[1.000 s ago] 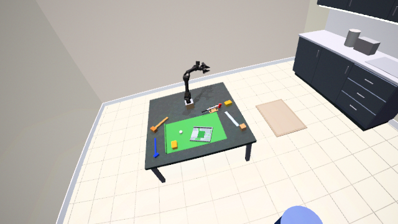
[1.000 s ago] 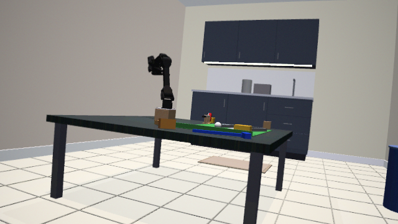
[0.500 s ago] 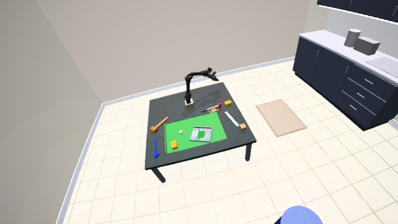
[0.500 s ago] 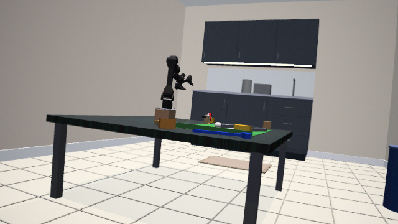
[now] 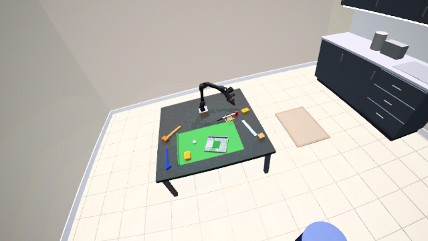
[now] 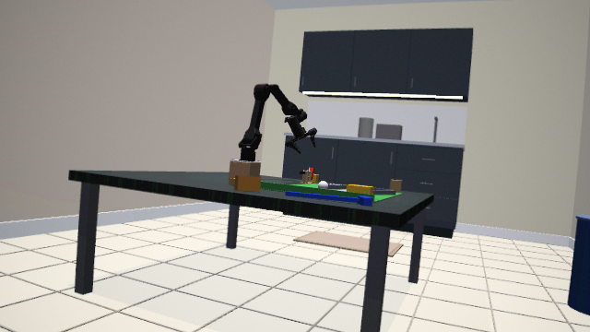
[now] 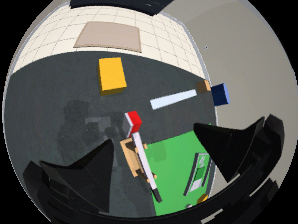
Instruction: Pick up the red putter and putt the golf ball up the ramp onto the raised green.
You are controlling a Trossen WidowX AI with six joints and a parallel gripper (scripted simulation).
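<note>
Right now my gripper tip is 20 mm short of the red putter, 110 mm to the left of it and 120 mm above it. From my gripper tip the other things lie so: white golf ball 210 mm ahead, 610 mm to the right, 160 mm below; wooden putter stand 30 mm ahead, 90 mm to the right, 150 mm below; blue putter 300 mm ahead, 960 mm to the right, 170 mm below.
</note>
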